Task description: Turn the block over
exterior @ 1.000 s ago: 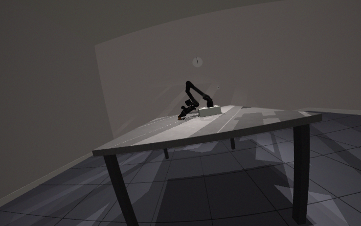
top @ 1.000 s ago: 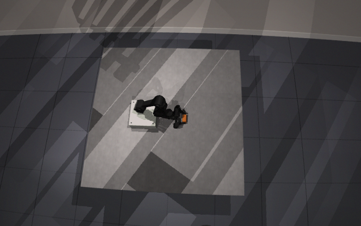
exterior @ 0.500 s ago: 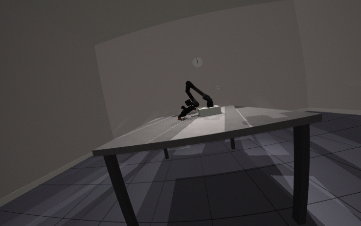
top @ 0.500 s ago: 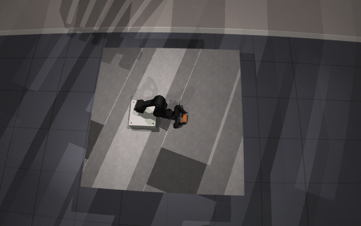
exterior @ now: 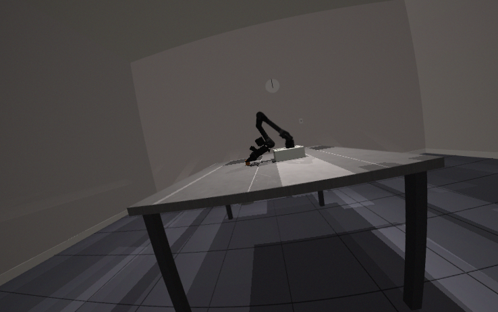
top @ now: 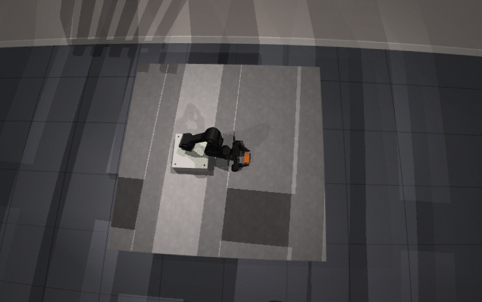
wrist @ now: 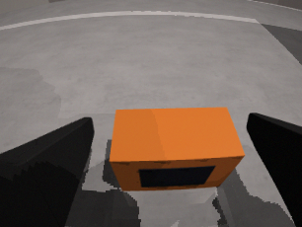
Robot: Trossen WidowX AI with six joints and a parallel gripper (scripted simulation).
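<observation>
My gripper tip is now 2 cm past the block and 1 cm above it.
</observation>
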